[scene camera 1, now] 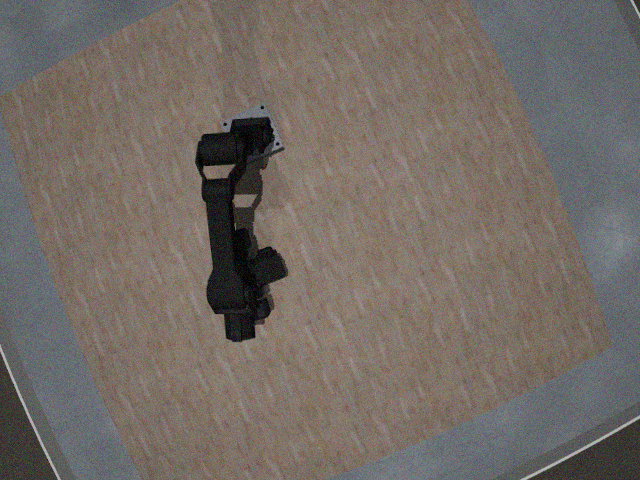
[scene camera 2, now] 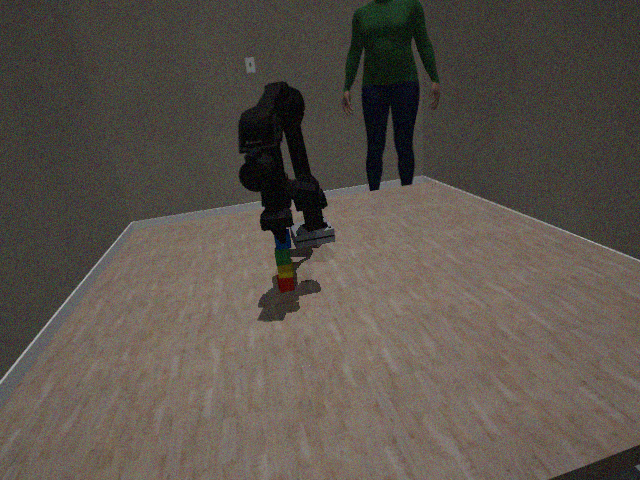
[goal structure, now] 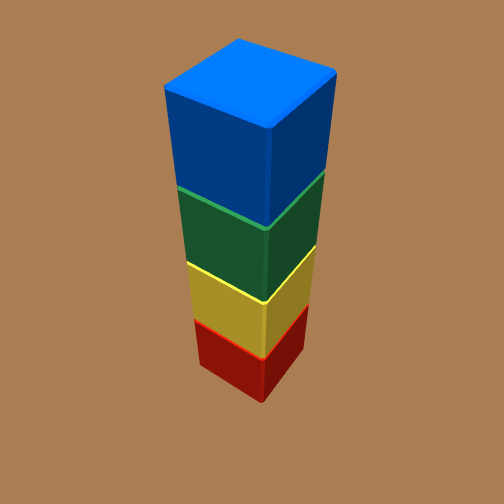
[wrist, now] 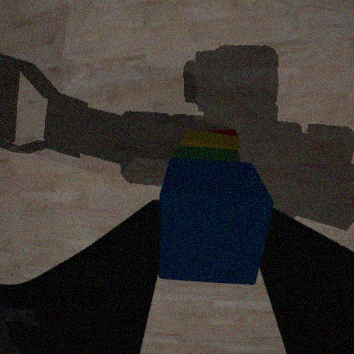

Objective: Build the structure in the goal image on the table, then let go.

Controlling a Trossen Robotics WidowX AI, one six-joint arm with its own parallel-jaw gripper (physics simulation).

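A blue block [scene camera 2: 283, 240] [wrist: 210, 245] is between the fingers of my gripper [scene camera 2: 280, 237] [wrist: 208, 213], which is shut on it. Below it stands an upright column of a green block [scene camera 2: 282, 256] [wrist: 207, 153], a yellow block [scene camera 2: 285, 271] [wrist: 210, 139] and a red block [scene camera 2: 285, 284] [wrist: 230, 132], with the red one on the table. The blue block is right over the green one, with no clear gap in scene camera 2; whether they touch is hard to tell. In scene camera 1 the arm hides the blocks and fingertips.
The black arm [scene camera 1: 221, 227] [scene camera 2: 297, 144] rises from a grey base plate [scene camera 1: 248, 113] [scene camera 2: 315, 238] close behind the column. The arm's shadow falls around the column on the wood-patterned table [scene camera 1: 413, 232] [scene camera 2: 387, 335]. A person [scene camera 2: 390, 46] in a green top stands beyond the table.
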